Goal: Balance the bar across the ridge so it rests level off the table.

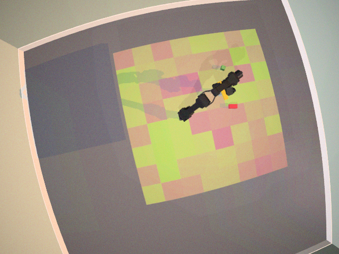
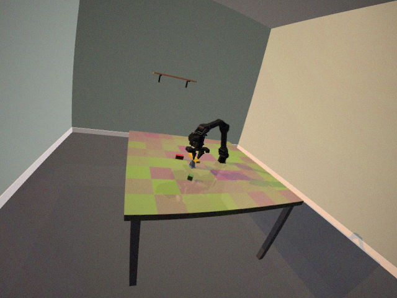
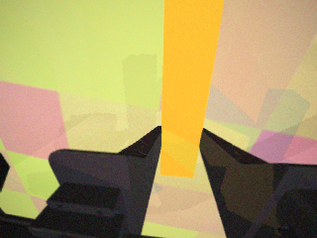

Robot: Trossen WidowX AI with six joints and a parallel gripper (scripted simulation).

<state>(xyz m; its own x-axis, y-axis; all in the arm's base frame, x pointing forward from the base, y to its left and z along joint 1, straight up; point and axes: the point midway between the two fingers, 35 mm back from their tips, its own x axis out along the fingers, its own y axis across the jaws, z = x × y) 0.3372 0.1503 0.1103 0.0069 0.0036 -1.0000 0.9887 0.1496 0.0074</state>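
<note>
Right now the orange bar is 3 cm to the right of my gripper tip. Also, from my gripper tip: red block: 16 cm to the right, 8 cm ahead, 6 cm below; then green cube: 17 cm to the left, 8 cm ahead, 6 cm below.
</note>
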